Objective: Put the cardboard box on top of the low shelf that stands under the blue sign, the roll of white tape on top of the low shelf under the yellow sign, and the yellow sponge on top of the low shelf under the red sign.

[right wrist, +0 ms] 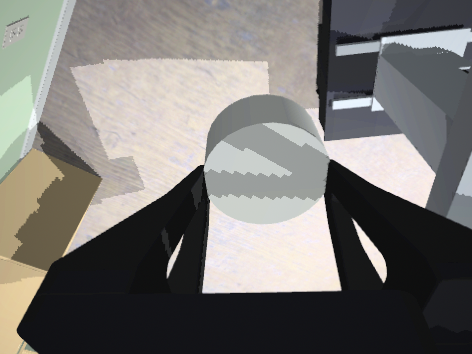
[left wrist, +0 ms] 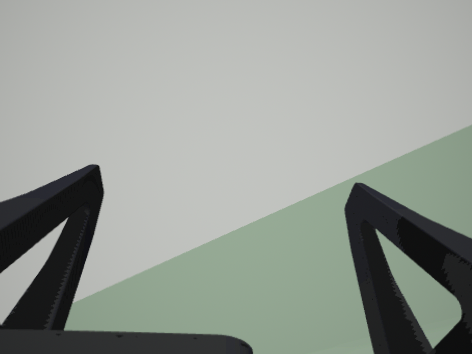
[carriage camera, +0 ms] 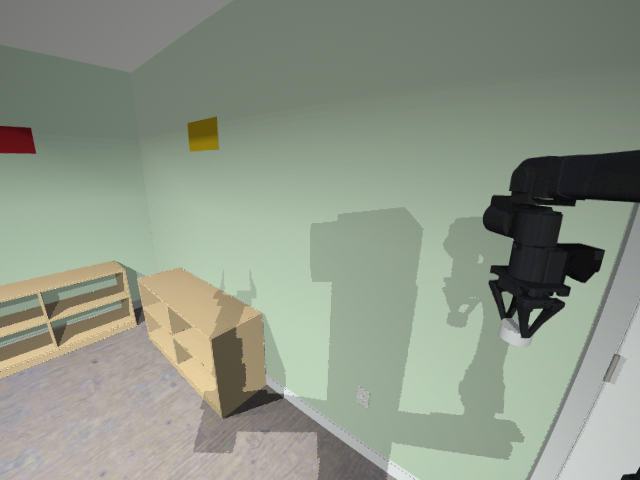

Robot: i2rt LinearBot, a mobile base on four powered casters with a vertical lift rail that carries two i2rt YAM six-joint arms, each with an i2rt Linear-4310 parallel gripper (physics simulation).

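Places are measured from the left arm's base along level axes (x ahead, y left, z up), in millimetres.
Pixels of known places: left gripper, between the fingertips: [left wrist: 229, 187]; right gripper, between the fingertips: [right wrist: 265, 174] [carriage camera: 515, 329].
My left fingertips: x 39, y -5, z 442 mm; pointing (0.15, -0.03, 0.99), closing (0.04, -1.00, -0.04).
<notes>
Ahead of a thing's pixels: the offset from my left fingertips to its middle.
My right gripper [carriage camera: 515, 330] [right wrist: 265, 174] is shut on the roll of white tape {dx +231, dy -711, dz -279 mm} [carriage camera: 514, 336] [right wrist: 265, 175] and holds it in the air, at the right of the carriage view. My left gripper [left wrist: 229, 187] is open and empty, with ceiling and green wall behind it. The yellow sign {dx +1760, dy +427, dz +200 mm} [carriage camera: 203, 134] hangs on the wall above a low wooden shelf [carriage camera: 238, 356] [right wrist: 65, 215], whose top shows in the carriage view. The red sign [carriage camera: 16, 140] hangs at the far left above another low shelf [carriage camera: 47, 317]. The cardboard box, the yellow sponge and the blue sign do not show.
A white door [carriage camera: 594, 413] with a grey frame stands at the right of the carriage view. A wall outlet {dx +889, dy -633, dz -1150 mm} [carriage camera: 363, 396] [right wrist: 16, 32] is low on the green wall. Part of the dark robot base [right wrist: 350, 75] shows at the upper right of the right wrist view.
</notes>
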